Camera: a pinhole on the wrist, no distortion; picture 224 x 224 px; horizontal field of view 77.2 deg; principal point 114.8 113.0 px. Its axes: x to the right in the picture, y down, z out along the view. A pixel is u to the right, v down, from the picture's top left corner.
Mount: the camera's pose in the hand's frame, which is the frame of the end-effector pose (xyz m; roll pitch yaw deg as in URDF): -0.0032 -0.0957 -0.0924 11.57 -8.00 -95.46
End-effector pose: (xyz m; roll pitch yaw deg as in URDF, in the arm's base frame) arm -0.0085 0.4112 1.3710 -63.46 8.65 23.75
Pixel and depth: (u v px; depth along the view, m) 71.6 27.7 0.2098
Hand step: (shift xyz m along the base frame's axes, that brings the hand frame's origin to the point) -0.1713 0.0040 0.0504
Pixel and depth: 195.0 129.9 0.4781
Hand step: -0.0924 0.2268 0.4560
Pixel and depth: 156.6 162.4 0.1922
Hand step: 0.0236 0.0613 0.1599
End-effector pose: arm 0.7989 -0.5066 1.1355 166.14 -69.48 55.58
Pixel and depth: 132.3 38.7 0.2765
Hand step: 0.0159 0.0917 -0.2466
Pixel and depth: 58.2 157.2 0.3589
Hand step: 0.2585 0.1044 -0.0293
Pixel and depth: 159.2 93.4 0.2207
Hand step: -0.0134 0.1478 -0.1294
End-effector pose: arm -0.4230 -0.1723 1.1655 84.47 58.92 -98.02
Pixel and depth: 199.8 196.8 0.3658
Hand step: -0.3381 0.1904 -0.2268
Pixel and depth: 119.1 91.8 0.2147
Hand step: -0.1030 0.1023 0.0359
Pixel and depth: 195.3 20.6 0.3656
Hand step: -0.2140 0.3783 0.1736
